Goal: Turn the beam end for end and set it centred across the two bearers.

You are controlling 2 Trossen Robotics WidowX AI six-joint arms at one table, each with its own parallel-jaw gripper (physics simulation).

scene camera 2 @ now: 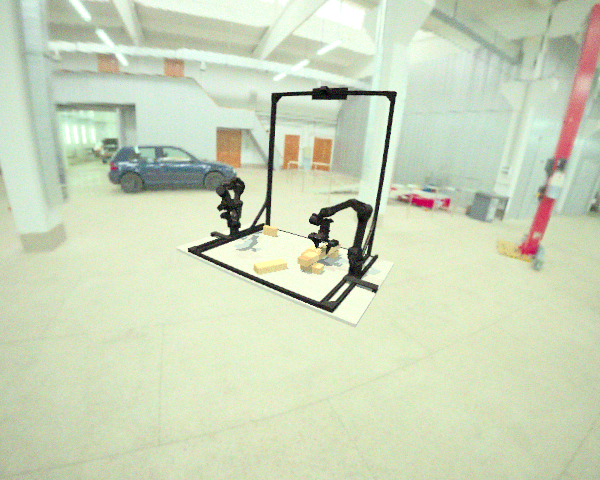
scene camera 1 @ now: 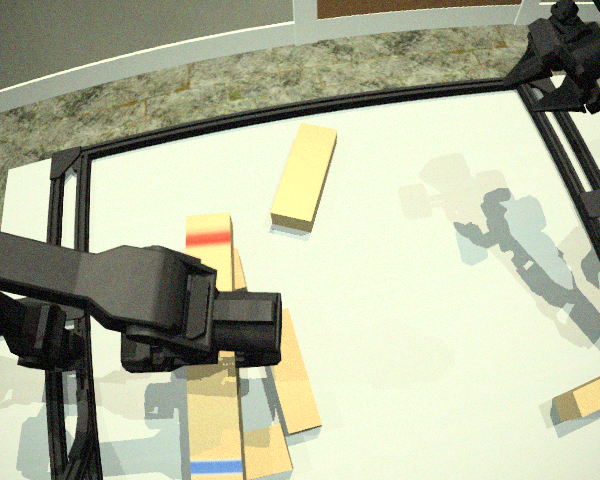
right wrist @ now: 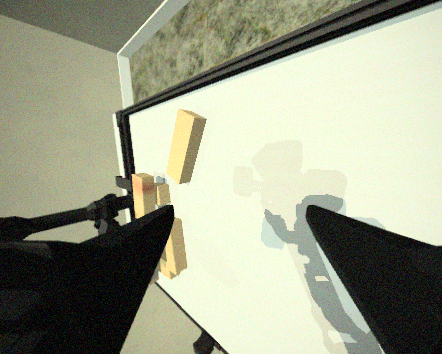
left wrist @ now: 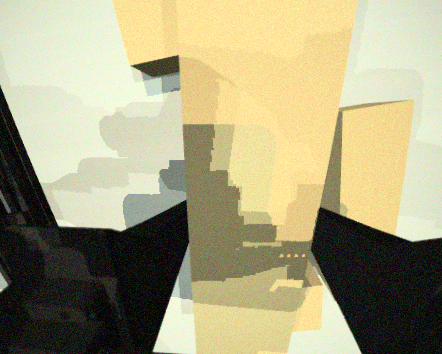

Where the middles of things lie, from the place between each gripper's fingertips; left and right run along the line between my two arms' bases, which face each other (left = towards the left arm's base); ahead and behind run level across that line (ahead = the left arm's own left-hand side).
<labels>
The beam (scene camera 1: 216, 437) lies 1 cm ahead of my left hand and 1 cm above it.
Now: the beam 480 mm to the left of my right hand, 220 mm behind it and 130 mm below it.
</labels>
